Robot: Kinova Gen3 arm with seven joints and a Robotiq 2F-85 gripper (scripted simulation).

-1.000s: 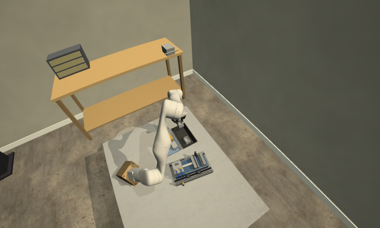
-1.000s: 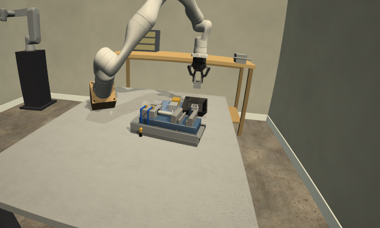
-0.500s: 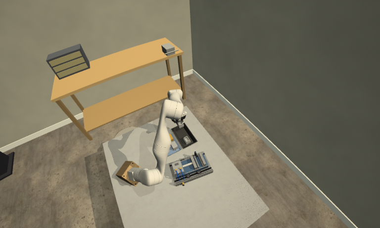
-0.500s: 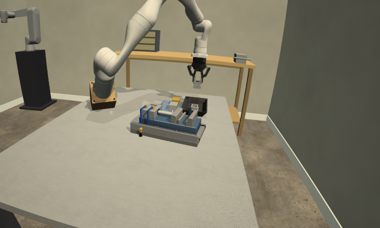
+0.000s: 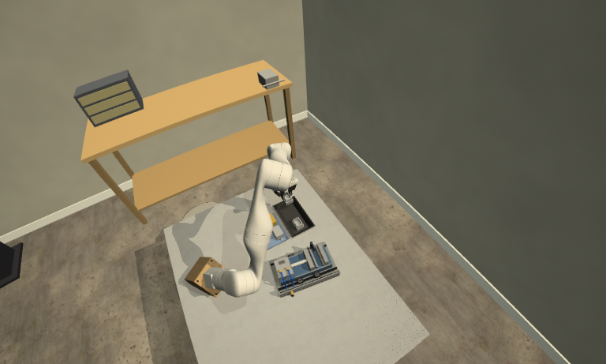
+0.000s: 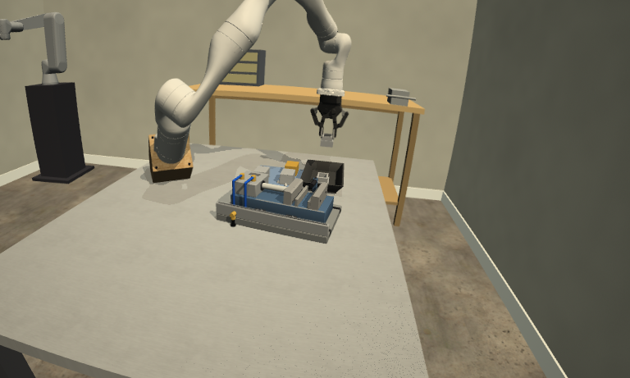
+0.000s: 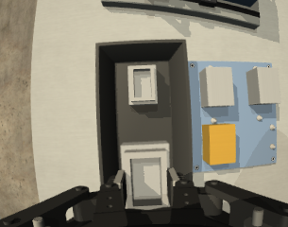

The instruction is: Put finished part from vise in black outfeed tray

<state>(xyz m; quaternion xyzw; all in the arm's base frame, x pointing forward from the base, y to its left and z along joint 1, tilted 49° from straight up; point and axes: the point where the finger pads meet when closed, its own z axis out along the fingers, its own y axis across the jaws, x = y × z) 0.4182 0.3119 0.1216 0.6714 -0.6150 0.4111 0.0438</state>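
Now: hand 140 mm above the orange block and 120 mm past it. Round my hand: blue plate (170 mm behind, 160 mm below, 30 mm to the right).
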